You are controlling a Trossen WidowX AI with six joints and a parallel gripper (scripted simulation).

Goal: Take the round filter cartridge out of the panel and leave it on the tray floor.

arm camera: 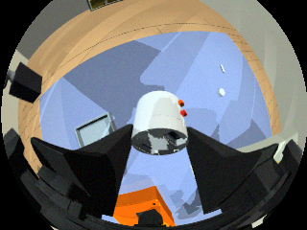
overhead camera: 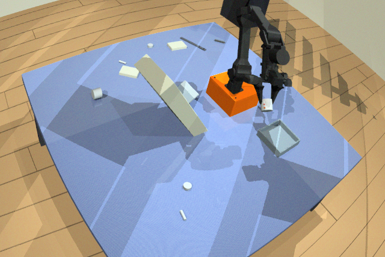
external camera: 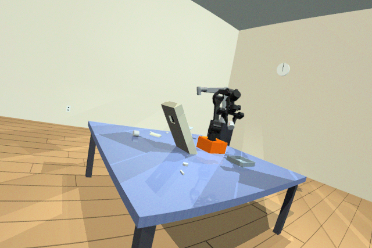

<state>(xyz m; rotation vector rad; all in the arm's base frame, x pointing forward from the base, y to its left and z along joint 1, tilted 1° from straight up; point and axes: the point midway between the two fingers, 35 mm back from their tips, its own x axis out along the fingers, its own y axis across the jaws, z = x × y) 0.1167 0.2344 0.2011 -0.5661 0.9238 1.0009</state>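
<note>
Right now the grey tray is 18 cm behind my gripper tip, 3 cm to the left of it and 25 cm below it. The rest, counted from my gripper tip: white round filter cartridge right at my gripper tip; cream service panel 20 cm ahead, 26 cm to the right, 10 cm below.
</note>
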